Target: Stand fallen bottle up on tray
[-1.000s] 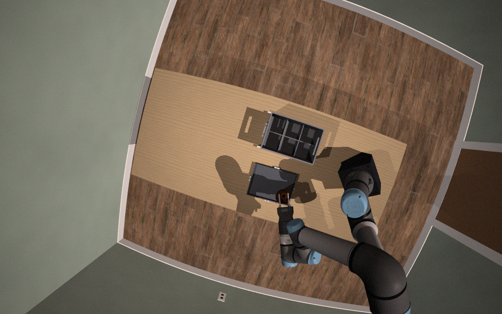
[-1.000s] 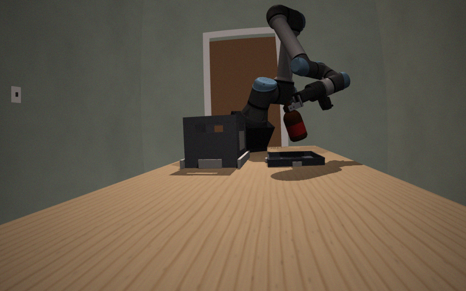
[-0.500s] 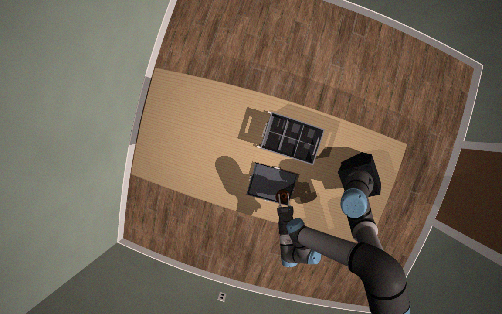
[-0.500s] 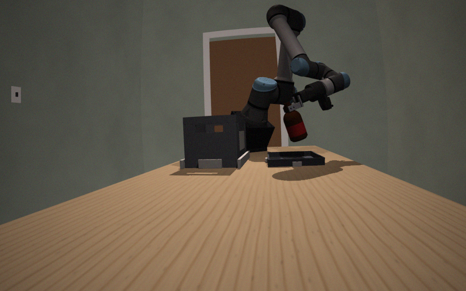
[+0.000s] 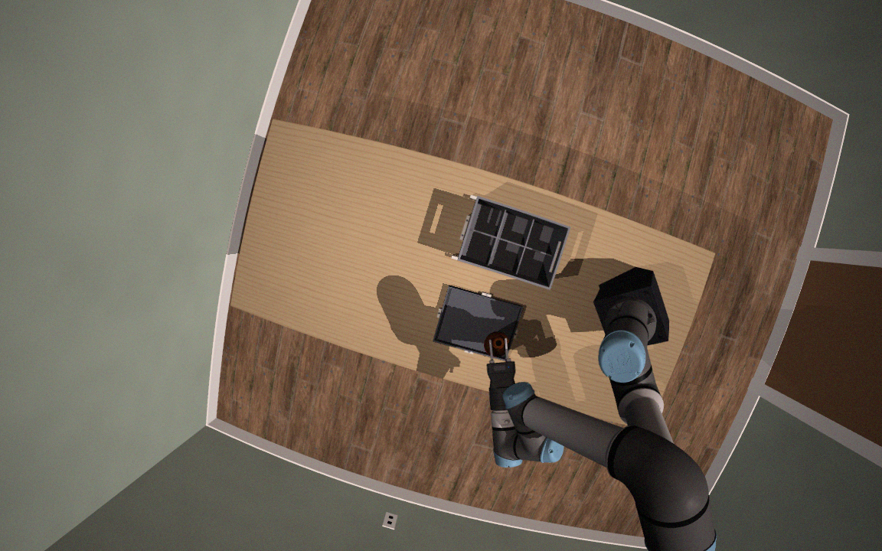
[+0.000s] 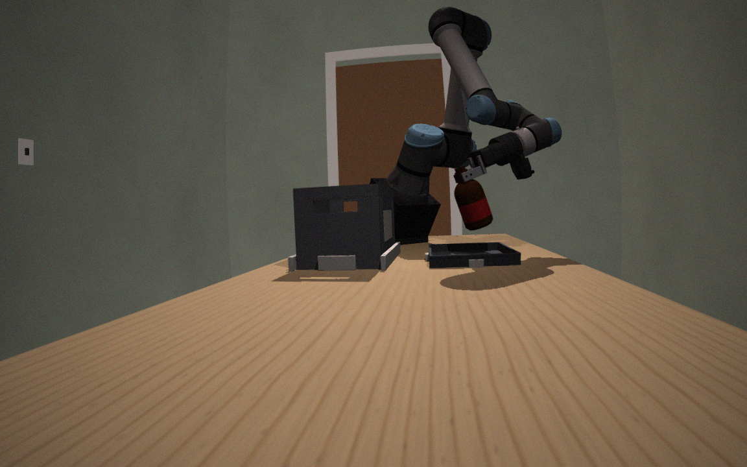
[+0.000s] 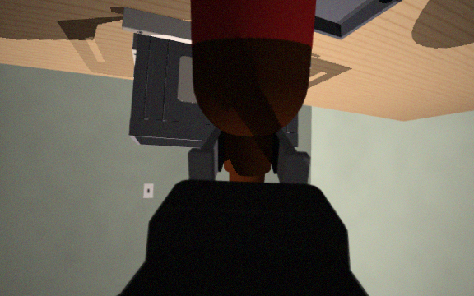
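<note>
My gripper is now 1 cm to the right of the bottle and 5 cm above it. Also, from my hand: dark crate (2 cm ahead, 28 cm to the right, 11 cm below); then dark tray (5 cm ahead, 18 cm below).
</note>
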